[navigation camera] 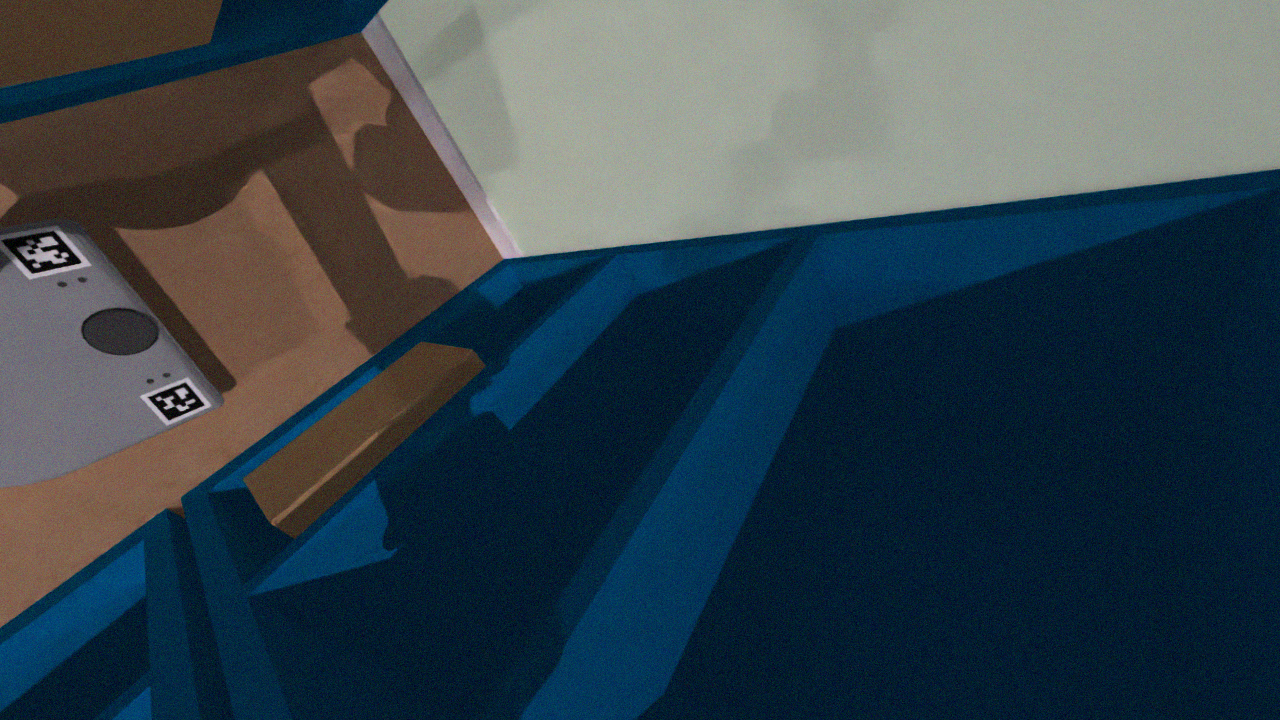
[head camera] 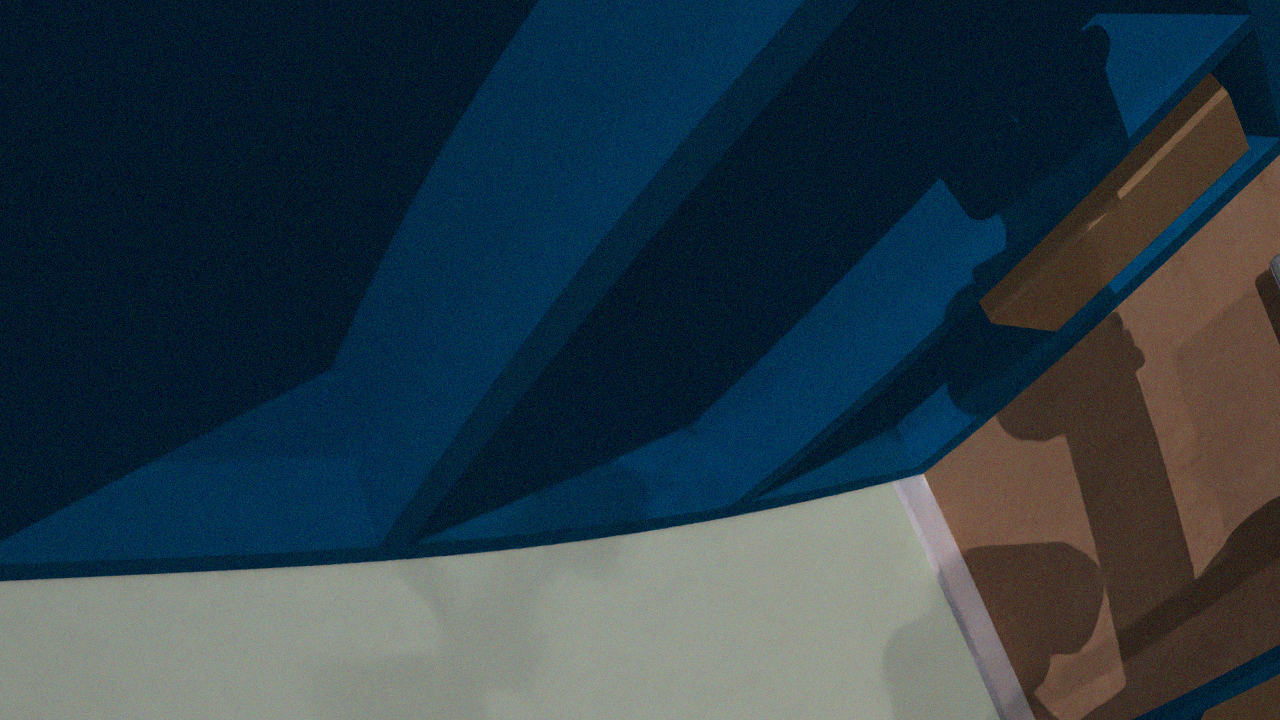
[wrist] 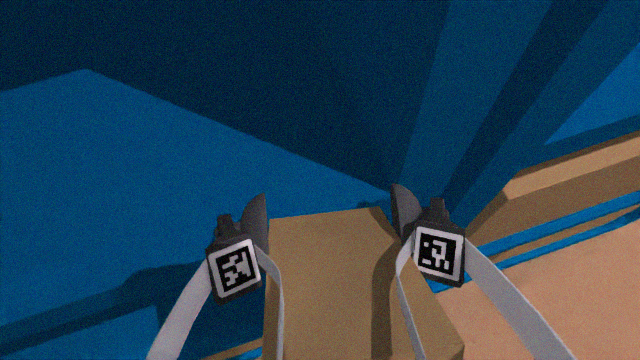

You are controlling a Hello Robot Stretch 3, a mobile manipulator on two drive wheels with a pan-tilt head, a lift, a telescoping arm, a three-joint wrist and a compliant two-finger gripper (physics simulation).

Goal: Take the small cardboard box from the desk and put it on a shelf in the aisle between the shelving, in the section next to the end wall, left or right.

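Frame: origin at the robot's base, x ahead, y left, z up, level; metres.
Where they show: gripper, between the fingertips: (wrist: 329, 214); robot's base, origin of its link: (navigation camera: 119, 328).
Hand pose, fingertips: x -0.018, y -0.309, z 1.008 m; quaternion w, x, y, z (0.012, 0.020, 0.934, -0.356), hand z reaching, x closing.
Note:
Things, the pixels of their top centre, and the offset from my fingertips. Level surfaces: height alone.
- small cardboard box, centre of its top: (wrist: 338, 291) dx -0.001, dy +0.052, dz +0.065 m
- long cardboard box, centre of its top: (head camera: 1039, 122) (navigation camera: 434, 468) dx +0.257, dy -0.119, dz -0.661 m
- brown floor, height of its surface: dz -1.007 m
The small cardboard box (wrist: 325, 285) is between the two fingers of my gripper (wrist: 329, 214) in the wrist view, with a fingertip at each side. The gripper is shut on it. Blue shelving (head camera: 581, 179) (navigation camera: 707, 483) (wrist: 125, 150) stands around it, with a shelf surface to the left and a dark recess beyond. Whether the box's underside touches a shelf is hidden. The shelving meets the pale end wall (head camera: 626, 617) (navigation camera: 662, 116). My gripper and the held box do not show in the head or navigation views.
A long cardboard box (head camera: 1109, 214) (navigation camera: 358, 438) lies low in the shelving. Another cardboard box (wrist: 565, 195) is at the right in the wrist view. The robot base (navigation camera: 53, 376) stands on the brown floor (navigation camera: 232, 259). Opposite shelving (navigation camera: 179, 67) holds a box (navigation camera: 98, 35).

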